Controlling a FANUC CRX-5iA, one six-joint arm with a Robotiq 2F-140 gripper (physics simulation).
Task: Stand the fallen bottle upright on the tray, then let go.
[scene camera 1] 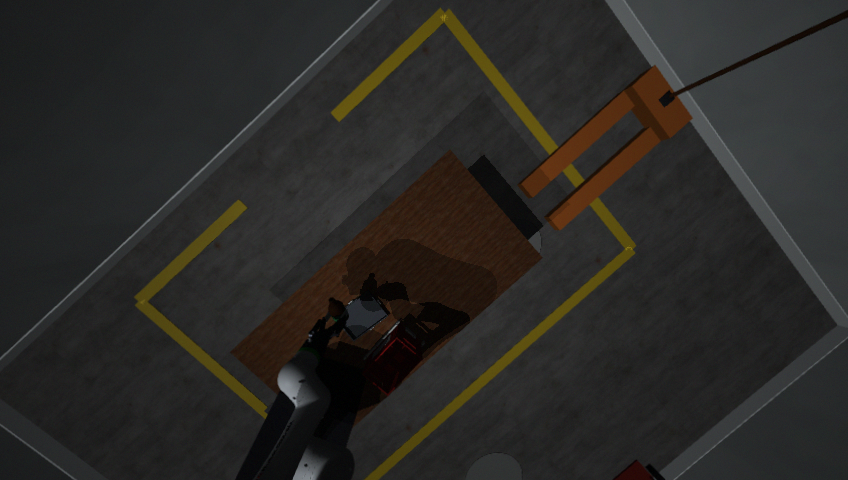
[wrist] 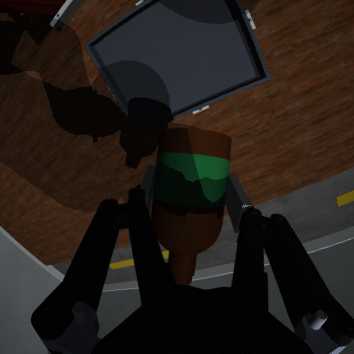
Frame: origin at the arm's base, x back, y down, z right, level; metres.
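Seen in the pictures: gripper, between the fingertips: (wrist: 189, 180).
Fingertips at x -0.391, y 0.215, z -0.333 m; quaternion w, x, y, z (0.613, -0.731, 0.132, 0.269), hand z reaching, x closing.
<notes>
Offsets run from my fingertips to a thing's top centre. "*": to the spot under its first point. Level surfaces: height alone.
The brown bottle @(dx -0.010, dy -0.076, dz -0.021 m) (scene camera 1: 335, 307) (wrist: 194, 170) with a green label is between the two finger pads of my gripper (scene camera 1: 333, 321) (wrist: 189, 180), which is shut on it around the label. In the wrist view its base points up the picture and its neck points toward the palm. Its shadow falls apart from it, so it is held above the table; its exact tilt is hard to tell. The grey tray @(* dx +0.003, dy +0.194, dz +0.090 m) (scene camera 1: 358, 310) (wrist: 200, 55) lies on the table, with the bottle beside its left corner in the scene view. Shadows of the arm and bottle fall across the tray.
A red bin @(dx -0.014, dy +0.024, dz +0.409 m) (scene camera 1: 392, 361) stands on the wooden table @(dy +0.199 m) (scene camera 1: 452, 208) close to the tray, on the lower right side in the scene view. A long black block (scene camera 1: 505, 196) lies at the table's far end. An orange two-pronged fork (scene camera 1: 580, 142) is beyond it. Yellow lines mark the floor.
</notes>
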